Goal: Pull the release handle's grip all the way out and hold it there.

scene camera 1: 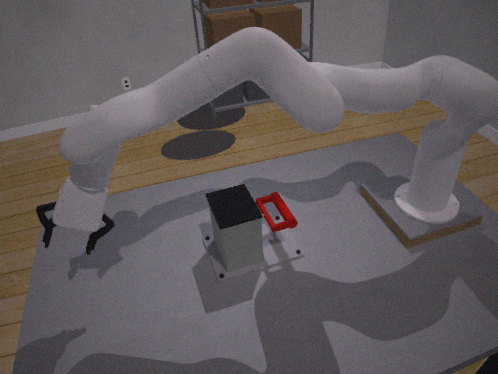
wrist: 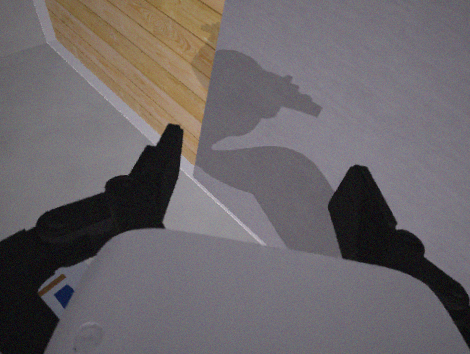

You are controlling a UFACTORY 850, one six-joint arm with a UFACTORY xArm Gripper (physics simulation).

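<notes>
The release handle's red grip (scene camera 1: 288, 223) is a rectangular loop on the right side of a pale green box (scene camera 1: 240, 246) with a black top, in the scene view. The loop stands close to the box, above the light base plate (scene camera 1: 287, 253). My gripper (scene camera 1: 68, 246) (wrist: 262, 168) is open and empty. It hangs above the far left part of the table, well left of the box and apart from the handle. The red grip does not show in the wrist view.
The grey table (scene camera 1: 150, 330) (wrist: 400, 100) bears the box. The arm's base stands on a wood-edged board (scene camera 1: 387, 222) at the right. The arm arches over the table behind the box. A shelf rack (scene camera 1: 312, 30) with brown boxes stands at the back.
</notes>
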